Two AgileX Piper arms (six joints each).
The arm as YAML. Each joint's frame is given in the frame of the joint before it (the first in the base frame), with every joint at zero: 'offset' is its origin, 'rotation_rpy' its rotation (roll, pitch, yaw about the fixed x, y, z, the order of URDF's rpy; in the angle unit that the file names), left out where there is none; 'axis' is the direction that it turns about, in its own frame. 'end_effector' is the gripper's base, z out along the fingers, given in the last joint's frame.
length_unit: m
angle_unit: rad
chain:
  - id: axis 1
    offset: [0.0, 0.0, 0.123]
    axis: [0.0, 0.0, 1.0]
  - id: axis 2
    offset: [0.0, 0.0, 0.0]
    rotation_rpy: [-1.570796, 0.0, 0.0]
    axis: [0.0, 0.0, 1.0]
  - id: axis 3
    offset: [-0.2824, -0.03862, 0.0]
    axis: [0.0, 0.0, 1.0]
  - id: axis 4
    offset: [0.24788, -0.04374, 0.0]
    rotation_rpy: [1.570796, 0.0, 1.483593]
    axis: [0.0, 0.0, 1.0]
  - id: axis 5
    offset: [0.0, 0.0, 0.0]
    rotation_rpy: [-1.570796, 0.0, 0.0]
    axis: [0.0, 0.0, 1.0]
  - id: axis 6
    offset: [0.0, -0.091, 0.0]
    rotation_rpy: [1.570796, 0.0, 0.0]
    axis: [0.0, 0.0, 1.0]
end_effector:
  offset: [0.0, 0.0, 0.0]
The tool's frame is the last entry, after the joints.
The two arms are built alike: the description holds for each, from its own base.
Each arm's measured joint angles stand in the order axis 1, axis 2, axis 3, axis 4, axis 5, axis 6.
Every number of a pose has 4 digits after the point. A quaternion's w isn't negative.
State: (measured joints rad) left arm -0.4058 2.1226 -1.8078 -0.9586 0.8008 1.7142; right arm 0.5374 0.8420 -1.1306 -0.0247 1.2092 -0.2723
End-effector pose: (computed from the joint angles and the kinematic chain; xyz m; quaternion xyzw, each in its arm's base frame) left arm 0.4230 -0.2400 0.2572 0.6379 0.6104 -0.1767 0.4351; right arm 0.1103 0.0633 0.4045 -0.3673 0.8574 0.0354 0.3588
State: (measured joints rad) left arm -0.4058 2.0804 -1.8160 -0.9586 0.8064 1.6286; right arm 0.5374 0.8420 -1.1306 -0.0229 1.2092 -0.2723
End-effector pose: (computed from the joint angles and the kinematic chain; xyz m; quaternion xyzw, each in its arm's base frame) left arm 0.4175 -0.2379 0.2799 0.6125 0.6245 -0.1891 0.4462; right arm 0.1102 0.0634 0.4045 -0.3673 0.8574 0.0363 0.3587
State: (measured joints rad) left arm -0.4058 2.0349 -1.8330 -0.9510 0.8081 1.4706; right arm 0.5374 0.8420 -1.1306 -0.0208 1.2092 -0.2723
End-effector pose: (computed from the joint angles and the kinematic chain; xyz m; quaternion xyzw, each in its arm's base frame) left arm 0.4113 -0.2350 0.3062 0.5648 0.6551 -0.2134 0.4542; right arm 0.1101 0.0635 0.4045 -0.3673 0.8574 0.0373 0.3586
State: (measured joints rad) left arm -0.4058 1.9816 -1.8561 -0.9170 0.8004 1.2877; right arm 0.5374 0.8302 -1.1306 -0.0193 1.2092 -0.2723
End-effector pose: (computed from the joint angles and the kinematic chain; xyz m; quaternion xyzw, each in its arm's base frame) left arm 0.4035 -0.2298 0.3367 0.5119 0.6851 -0.2310 0.4639; right arm 0.1072 0.0619 0.4060 -0.3664 0.8554 0.0388 0.3639
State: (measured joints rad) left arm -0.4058 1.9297 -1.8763 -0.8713 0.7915 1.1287; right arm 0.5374 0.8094 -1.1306 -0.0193 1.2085 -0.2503
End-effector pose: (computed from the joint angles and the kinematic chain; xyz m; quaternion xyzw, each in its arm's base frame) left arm 0.3944 -0.2234 0.3648 0.4674 0.7061 -0.2408 0.4743; right arm 0.1021 0.0589 0.4086 -0.3554 0.8558 0.0442 0.3734
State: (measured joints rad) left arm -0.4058 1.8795 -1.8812 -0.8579 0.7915 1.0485; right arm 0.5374 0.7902 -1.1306 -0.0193 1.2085 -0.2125
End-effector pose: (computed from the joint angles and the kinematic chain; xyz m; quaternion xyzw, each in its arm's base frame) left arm 0.3830 -0.2178 0.3880 0.4433 0.7099 -0.2505 0.4865; right arm 0.0974 0.0561 0.4108 -0.3377 0.8590 0.0527 0.3812
